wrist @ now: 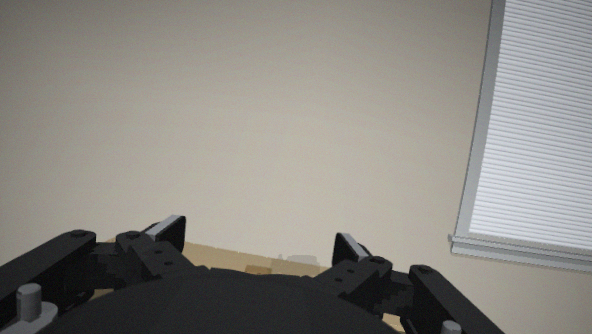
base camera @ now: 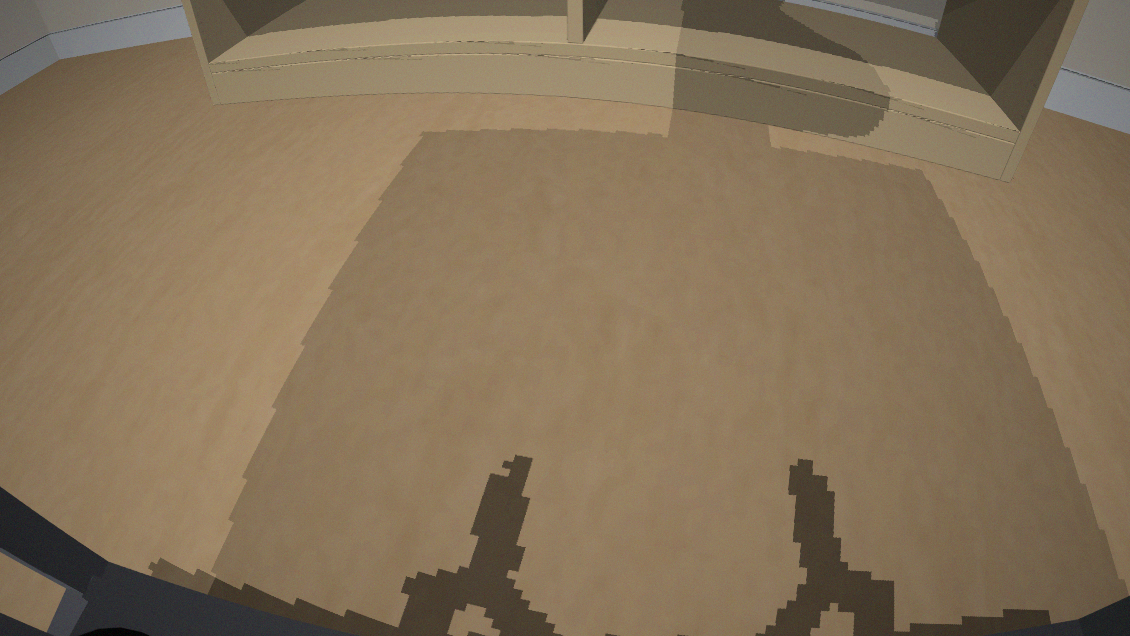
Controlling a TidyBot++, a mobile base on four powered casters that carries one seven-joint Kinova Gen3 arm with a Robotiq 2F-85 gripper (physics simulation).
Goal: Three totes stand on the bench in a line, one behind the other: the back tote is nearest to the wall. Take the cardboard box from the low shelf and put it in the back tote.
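Places are measured from the arm's base along level axes (x ahead, y left, z up), in centimetres.
Pixels of known places: gripper, between the fingertips: (wrist: 260,241).
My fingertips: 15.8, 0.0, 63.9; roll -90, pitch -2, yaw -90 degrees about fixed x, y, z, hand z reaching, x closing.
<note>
For each thing: its middle in the pictures, then the offset to it from my fingertips, as dx, dy, dz. "pt": a spot on its surface instead. Level surfaces: height alone.
- tan surface, height of its surface: dz -42.5
- small darker brown patch, a spot on its surface: (wrist: 258,269) pt +74.0, -0.8, -36.5
- upright divider, a spot on its surface: (base camera: 575,19) pt +64.2, +4.6, -92.2
- floor, height of its surface: dz -103.5
- window with blinds, a spot on its surface: (wrist: 540,125) pt +87.0, -113.6, +33.8
My gripper (wrist: 260,241) is open in the wrist view, its two fingertips wide apart with the pale wall showing between them. Beyond the gripper body, low in that view, a strip of a tan surface (wrist: 215,253) shows. A small darker brown patch (wrist: 258,269) lies on it, partly hidden by the gripper; I cannot tell whether it is the cardboard box or a shadow. The totes cannot be made out in either view.
In the base camera view a wooden shelf unit (base camera: 442,74) with an upright divider (base camera: 575,19) stands across the floor (base camera: 600,316) at the top. A window with blinds (wrist: 540,125) is on the wall (wrist: 280,110) at the right of the wrist view.
</note>
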